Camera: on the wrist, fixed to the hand. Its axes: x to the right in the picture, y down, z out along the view.
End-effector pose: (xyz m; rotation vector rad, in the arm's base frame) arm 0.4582 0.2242 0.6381 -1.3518 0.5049 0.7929
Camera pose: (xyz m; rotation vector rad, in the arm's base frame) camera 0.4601 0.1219 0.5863 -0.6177 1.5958 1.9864
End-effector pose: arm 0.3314 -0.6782 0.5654 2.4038 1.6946 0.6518
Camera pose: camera 0.3170 -0.6880 0.6787 -2.8003 0.4725 -0.4609
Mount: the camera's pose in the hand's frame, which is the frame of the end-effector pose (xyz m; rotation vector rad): 0.0177 0.0302 -0.1092 0.0957 -0.0408 1.5799
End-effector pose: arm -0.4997 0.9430 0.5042 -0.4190 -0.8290 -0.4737
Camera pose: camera -0.4076 0.9061 0.4467 -0.8425 -0.3507 1.0349
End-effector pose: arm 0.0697 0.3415 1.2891 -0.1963 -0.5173 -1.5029
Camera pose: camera 0.1213 0.2804 1.2069 -0.4224 -0.2876 0.0657
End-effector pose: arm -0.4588 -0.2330 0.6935 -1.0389 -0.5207 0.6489
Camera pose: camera -0.3805 -0.2767 0.6221 -1.2164 0.4417 2.0391
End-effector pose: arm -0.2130 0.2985 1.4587 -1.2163 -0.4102 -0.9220
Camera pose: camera -0.2000 0.1928 1.4162 -1.0529 0.4873 0.4839
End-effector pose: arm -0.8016 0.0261 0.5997 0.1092 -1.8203 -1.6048
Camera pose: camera -0.7445 -0.0674 0.6335 -1.0489 -1.2541 -0.3562
